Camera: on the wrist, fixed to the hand. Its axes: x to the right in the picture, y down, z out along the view.
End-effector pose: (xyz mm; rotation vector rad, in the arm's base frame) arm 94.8 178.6 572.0 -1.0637 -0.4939 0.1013
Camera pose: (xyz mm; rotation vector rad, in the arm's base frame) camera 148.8 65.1 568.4 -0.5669 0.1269 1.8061
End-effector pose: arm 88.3 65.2 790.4 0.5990 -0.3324 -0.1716
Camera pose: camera 137.4 87.5 676.8 0.7400 -1.2230 1.4041
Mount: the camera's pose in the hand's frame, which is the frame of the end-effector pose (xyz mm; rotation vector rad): 11.1 -44.4 -117.1 0.6255 -0.4476 1.6011
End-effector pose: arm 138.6 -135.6 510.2 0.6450 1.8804 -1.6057
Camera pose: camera 86.5 -27.2 546.7 1.3643 0.1228 -0.9385
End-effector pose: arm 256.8 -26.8 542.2 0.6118 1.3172 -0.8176
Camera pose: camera 152.6 37.7 514.2 1.5334 -0.1143 0.0625
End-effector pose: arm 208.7 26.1 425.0 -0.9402 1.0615 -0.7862
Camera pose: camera 97.1 -30.2 438.5 0.3871 0.7534 0.4420
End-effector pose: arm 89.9 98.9 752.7 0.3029 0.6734 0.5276
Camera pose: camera 36.1 79.7 640.7 1.5473 -0.0081 1.6900
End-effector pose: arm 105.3 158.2 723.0 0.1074 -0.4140 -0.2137
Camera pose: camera 155.0 119.5 614.2 0.3087 -0.8818 1.5063
